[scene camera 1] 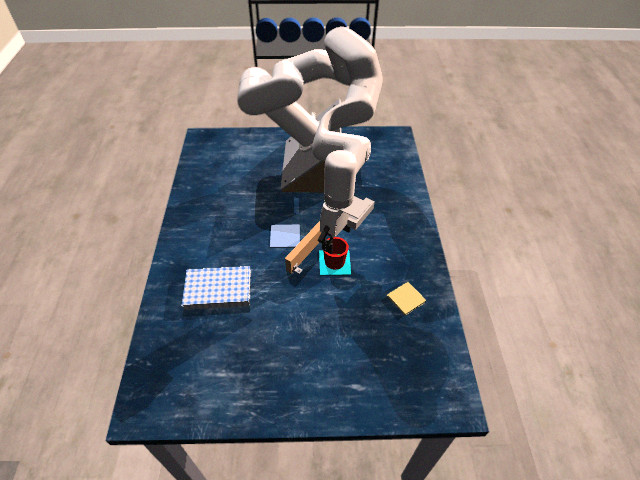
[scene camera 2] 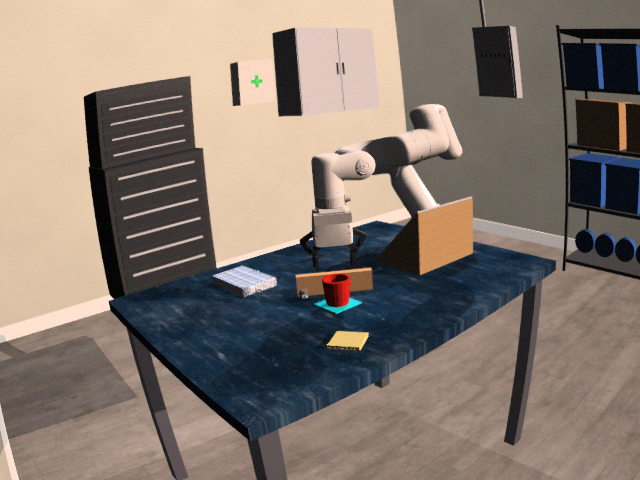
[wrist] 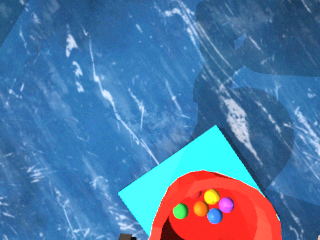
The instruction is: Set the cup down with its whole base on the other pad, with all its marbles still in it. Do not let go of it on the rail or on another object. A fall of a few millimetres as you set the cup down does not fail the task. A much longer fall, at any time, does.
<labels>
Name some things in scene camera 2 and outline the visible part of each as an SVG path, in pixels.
My gripper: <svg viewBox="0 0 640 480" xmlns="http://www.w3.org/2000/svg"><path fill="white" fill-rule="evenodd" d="M314 207L312 209L312 231L299 240L305 251L312 256L313 267L316 267L316 271L319 271L317 252L320 248L348 246L351 249L351 266L355 268L354 263L357 263L356 252L362 246L366 234L353 228L352 223L314 226L313 214L319 213L319 210ZM311 238L313 238L313 248L311 248L306 243ZM353 234L359 236L359 239L355 244L353 244Z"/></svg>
A red cup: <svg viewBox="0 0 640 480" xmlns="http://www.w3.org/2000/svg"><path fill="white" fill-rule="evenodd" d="M349 275L338 273L322 278L328 306L342 307L349 303Z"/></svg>
</labels>
